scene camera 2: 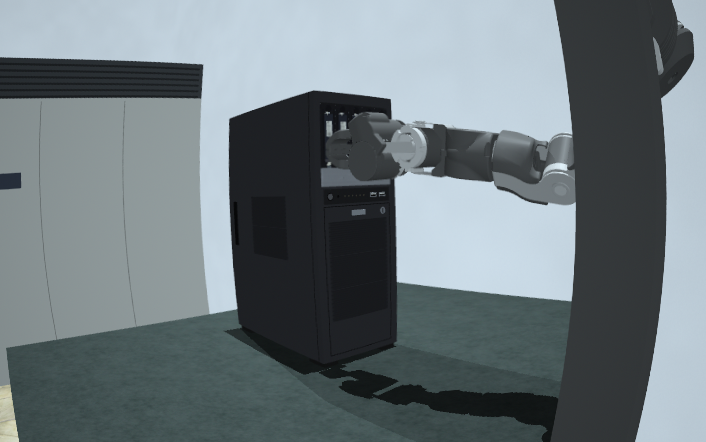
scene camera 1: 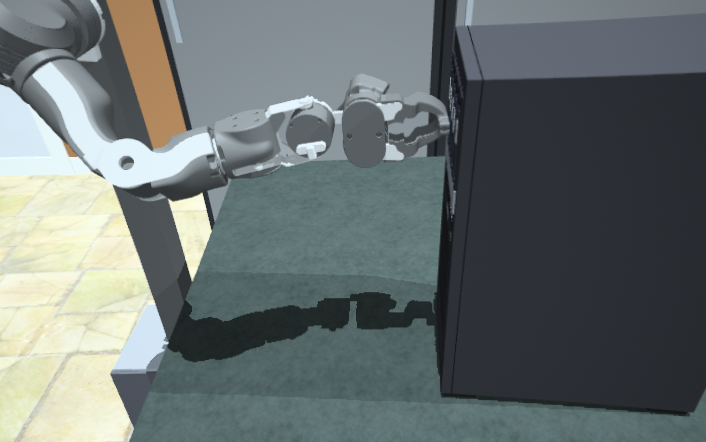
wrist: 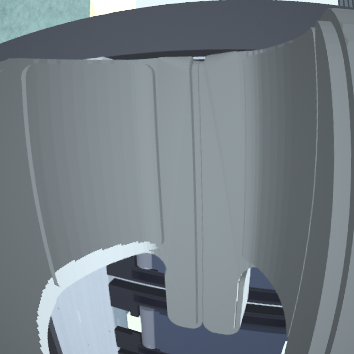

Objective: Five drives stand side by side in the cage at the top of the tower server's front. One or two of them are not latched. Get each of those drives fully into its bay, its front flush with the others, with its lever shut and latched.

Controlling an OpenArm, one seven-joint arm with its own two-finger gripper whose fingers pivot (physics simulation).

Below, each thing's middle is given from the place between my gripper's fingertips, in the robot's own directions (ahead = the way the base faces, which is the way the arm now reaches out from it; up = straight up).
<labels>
Right now my hand is 20 mm below the drive lever [wrist: 145, 260] and 10 mm to the left of it. Round my hand: tower server [scene camera 1: 564, 274]: 160 mm ahead, 130 mm below, 50 mm to the right.
</labels>
